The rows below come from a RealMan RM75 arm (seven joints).
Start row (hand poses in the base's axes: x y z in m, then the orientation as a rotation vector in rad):
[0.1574, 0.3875, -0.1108, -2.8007, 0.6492, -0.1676]
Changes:
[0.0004, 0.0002, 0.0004, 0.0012, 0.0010, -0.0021]
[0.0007, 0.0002, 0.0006, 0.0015, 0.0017, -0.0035]
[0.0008, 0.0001, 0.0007, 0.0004, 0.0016, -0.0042]
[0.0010, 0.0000, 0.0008, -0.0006, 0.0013, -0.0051]
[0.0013, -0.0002, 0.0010, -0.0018, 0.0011, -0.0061]
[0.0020, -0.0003, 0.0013, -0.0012, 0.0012, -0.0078]
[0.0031, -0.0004, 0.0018, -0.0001, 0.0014, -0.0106]
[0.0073, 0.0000, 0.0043, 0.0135, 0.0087, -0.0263]
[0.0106, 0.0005, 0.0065, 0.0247, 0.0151, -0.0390]
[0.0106, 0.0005, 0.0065, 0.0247, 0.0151, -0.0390]
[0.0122, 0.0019, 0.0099, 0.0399, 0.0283, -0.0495]
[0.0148, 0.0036, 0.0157, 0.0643, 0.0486, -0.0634]
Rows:
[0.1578, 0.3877, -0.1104, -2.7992, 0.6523, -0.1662]
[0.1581, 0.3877, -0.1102, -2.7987, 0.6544, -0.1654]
[0.1582, 0.3876, -0.1101, -2.7996, 0.6555, -0.1660]
[0.1584, 0.3875, -0.1100, -2.8002, 0.6568, -0.1670]
[0.1587, 0.3873, -0.1098, -2.8010, 0.6582, -0.1679]
[0.1594, 0.3872, -0.1095, -2.8000, 0.6606, -0.1679]
[0.1605, 0.3871, -0.1090, -2.7982, 0.6645, -0.1677]
[0.1647, 0.3875, -0.1065, -2.7825, 0.6869, -0.1556]
[0.1680, 0.3880, -0.1043, -2.7696, 0.7049, -0.1450]
[0.1680, 0.3880, -0.1043, -2.7696, 0.7049, -0.1450]
[0.1696, 0.3894, -0.1009, -2.7550, 0.7209, -0.1233]
[0.1722, 0.3911, -0.0951, -2.7319, 0.7418, -0.0893]

